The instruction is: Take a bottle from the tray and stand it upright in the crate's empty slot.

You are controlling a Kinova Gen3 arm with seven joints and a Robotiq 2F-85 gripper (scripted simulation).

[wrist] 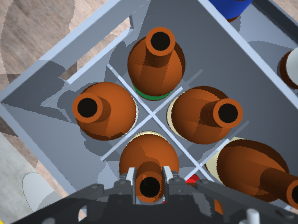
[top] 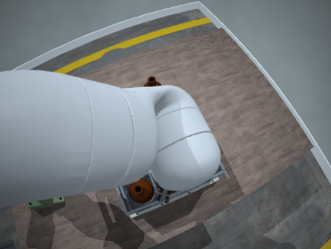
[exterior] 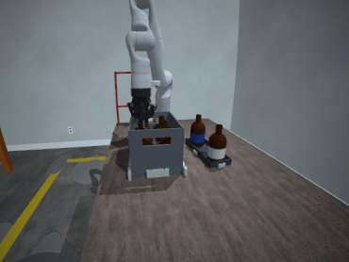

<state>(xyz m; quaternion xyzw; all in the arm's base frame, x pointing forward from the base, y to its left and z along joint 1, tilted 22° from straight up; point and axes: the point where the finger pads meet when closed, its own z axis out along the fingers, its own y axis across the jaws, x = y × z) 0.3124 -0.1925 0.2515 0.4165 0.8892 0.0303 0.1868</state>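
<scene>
Right now my hand is 70 mm above the cream-label bottle. Also, from my hand: grey crate (80 mm below, 40 mm to the left, 10 mm ahead); blue-label bottle (290 mm to the left, 70 mm below, 50 mm behind); white-label bottle (280 mm to the left, 130 mm ahead, 70 mm below).
</scene>
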